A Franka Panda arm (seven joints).
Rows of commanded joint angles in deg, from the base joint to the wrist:
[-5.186 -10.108 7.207 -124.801 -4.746 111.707 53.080]
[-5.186 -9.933 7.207 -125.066 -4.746 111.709 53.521]
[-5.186 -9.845 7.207 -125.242 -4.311 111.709 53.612]
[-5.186 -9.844 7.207 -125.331 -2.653 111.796 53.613]
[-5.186 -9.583 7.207 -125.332 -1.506 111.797 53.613]
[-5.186 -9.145 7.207 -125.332 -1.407 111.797 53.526]
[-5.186 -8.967 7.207 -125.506 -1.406 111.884 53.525]
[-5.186 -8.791 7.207 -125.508 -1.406 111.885 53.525]
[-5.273 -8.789 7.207 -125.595 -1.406 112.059 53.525]
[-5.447 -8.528 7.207 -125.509 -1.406 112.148 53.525]
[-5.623 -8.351 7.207 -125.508 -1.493 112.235 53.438]
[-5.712 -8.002 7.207 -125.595 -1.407 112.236 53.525]
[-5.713 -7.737 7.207 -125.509 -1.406 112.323 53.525]
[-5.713 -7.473 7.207 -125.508 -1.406 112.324 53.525]
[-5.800 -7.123 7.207 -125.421 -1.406 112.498 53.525]
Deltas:
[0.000 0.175 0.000 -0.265 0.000 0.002 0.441]
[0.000 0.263 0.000 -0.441 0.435 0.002 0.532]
[0.000 0.264 0.000 -0.530 2.093 0.089 0.533]
[0.000 0.525 0.000 -0.531 3.240 0.090 0.533]
[0.000 0.963 0.000 -0.531 3.339 0.090 0.446]
[0.000 1.141 0.000 -0.705 3.340 0.177 0.445]
[0.000 1.317 0.000 -0.707 3.340 0.178 0.445]
[-0.087 1.319 0.000 -0.794 3.340 0.352 0.445]
[-0.261 1.580 0.000 -0.708 3.340 0.441 0.445]
[-0.437 1.757 0.000 -0.707 3.253 0.528 0.358]
[-0.526 2.106 0.000 -0.794 3.339 0.529 0.445]
[-0.527 2.371 0.000 -0.708 3.340 0.616 0.445]
[-0.527 2.635 0.000 -0.707 3.340 0.617 0.445]
[-0.614 2.985 0.000 -0.620 3.340 0.791 0.445]

